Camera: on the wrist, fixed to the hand. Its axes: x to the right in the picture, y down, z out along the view.
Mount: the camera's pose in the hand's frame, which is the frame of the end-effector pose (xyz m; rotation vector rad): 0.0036 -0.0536 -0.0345 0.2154 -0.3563 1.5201
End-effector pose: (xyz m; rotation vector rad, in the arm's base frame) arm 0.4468 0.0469 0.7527 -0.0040 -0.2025 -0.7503
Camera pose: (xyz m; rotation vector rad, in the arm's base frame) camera 0.4193 0.0026 0.7159 -0.0787 -0.5240 0.7998
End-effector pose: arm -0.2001 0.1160 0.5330 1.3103 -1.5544 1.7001
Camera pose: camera -0.1672 0.1602 0.5653 -0.1841 1.7977 -1.4817
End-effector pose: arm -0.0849 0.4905 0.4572 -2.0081 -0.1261 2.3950
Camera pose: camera -0.0538 0.5460 0.4515 0.8774 -1.1889 -1.6013
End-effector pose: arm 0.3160 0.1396 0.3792 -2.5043 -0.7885 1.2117
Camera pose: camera 0.3254 0.1861 0.4219 2.0390 -1.1939 -1.5527
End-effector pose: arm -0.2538 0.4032 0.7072 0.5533 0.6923 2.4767
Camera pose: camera -0.2547 0.4326 0.6505 -1.2215 -0.2206 -1.8968
